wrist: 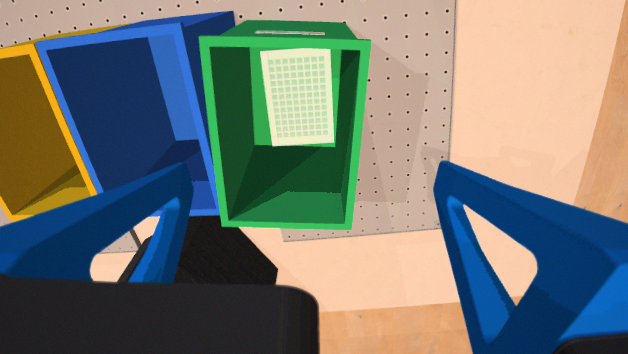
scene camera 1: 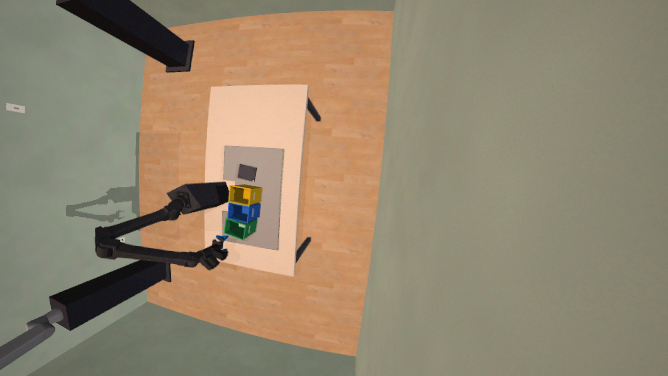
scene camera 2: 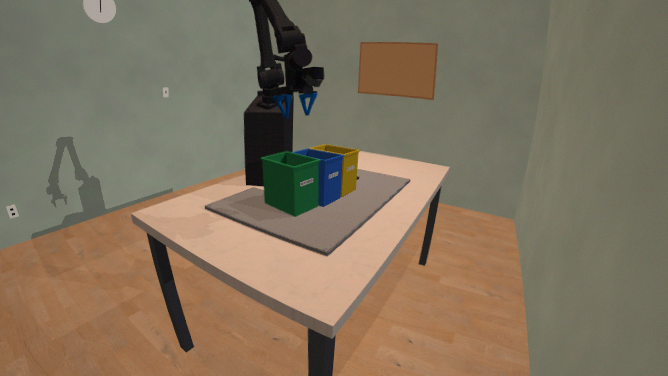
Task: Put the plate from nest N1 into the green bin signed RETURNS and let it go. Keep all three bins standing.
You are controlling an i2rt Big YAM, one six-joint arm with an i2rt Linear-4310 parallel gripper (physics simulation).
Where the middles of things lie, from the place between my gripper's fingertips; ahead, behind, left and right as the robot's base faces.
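From my hand: green bin (scene camera 2: pixel 290 180), 40 mm to the left, 60 mm behind, 250 mm below; blue bin (scene camera 2: pixel 330 167), 170 mm to the left, 40 mm behind, 250 mm below; yellow bin (scene camera 2: pixel 350 162), 300 mm to the left, 40 mm behind, 250 mm below; white gridded plate (wrist: pixel 298 86), 40 mm to the left, 70 mm behind, 330 mm below.
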